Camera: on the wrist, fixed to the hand. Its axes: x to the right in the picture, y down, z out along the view.
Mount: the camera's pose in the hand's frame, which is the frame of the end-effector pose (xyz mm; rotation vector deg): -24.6 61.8 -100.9 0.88 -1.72 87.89
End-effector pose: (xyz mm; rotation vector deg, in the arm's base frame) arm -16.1 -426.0 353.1 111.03 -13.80 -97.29
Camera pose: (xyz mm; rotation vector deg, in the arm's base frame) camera 89.3 -437.6 411.0 59.05 -75.15 -35.95
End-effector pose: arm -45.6 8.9 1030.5 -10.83 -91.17 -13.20
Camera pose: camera 68.8 42.5 1010.5 -74.47 -62.64 55.48
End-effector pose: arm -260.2 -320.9 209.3 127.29 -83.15 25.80
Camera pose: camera -329.5 -269.9 294.2 38.44 -165.31 46.67
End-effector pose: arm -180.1 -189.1 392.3 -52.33 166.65 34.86
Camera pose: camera -185.6 -167.3 511.0 -74.21 -147.99 -25.23
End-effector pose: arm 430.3 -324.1 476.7 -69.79 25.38 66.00
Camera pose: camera 396.1 -430.3 430.2 -40.00 84.78 137.16
